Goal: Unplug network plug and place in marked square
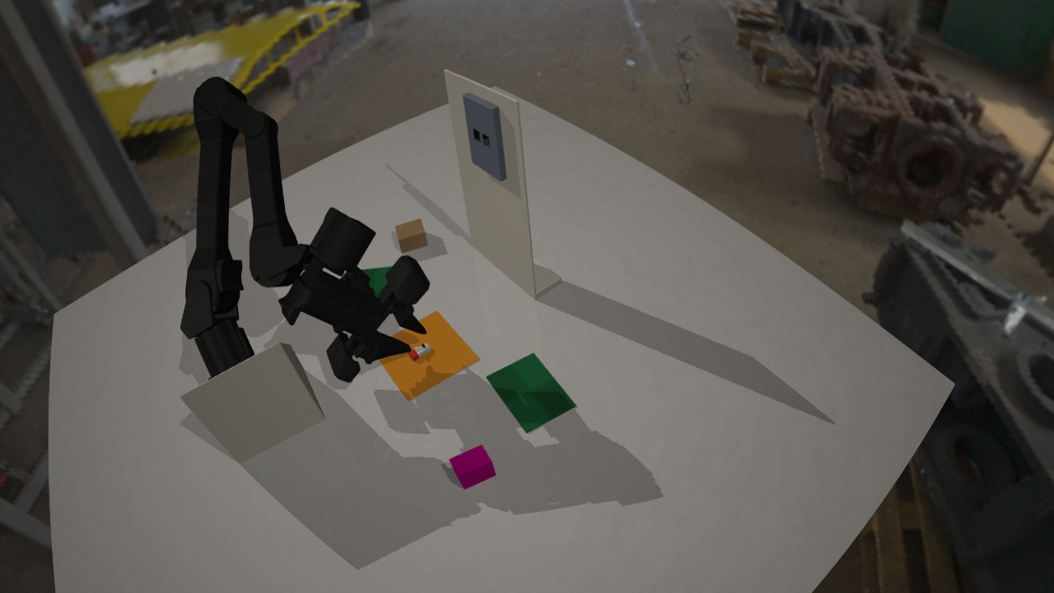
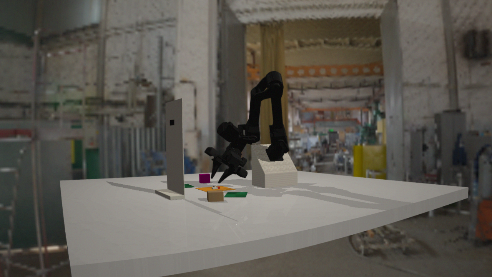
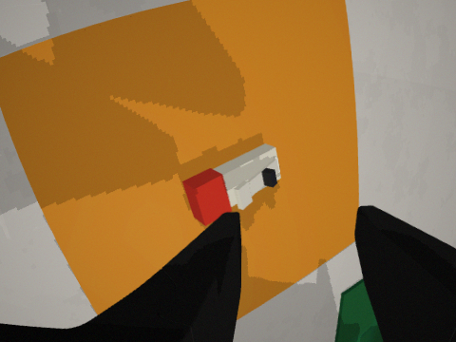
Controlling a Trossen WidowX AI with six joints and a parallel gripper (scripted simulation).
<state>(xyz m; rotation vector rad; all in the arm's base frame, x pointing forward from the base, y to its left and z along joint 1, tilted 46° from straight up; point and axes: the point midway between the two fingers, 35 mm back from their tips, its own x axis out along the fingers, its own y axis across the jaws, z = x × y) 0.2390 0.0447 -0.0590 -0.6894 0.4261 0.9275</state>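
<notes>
Now: the network plug 2 cm below my gripper tip. From my gripper tip the other things lie so: upright panel (19 cm ahead, 12 cm above, 8 cm to the left); magenta cube (21 cm to the right, 3 cm behind, 1 cm below); orange marked square (3 cm below).
</notes>
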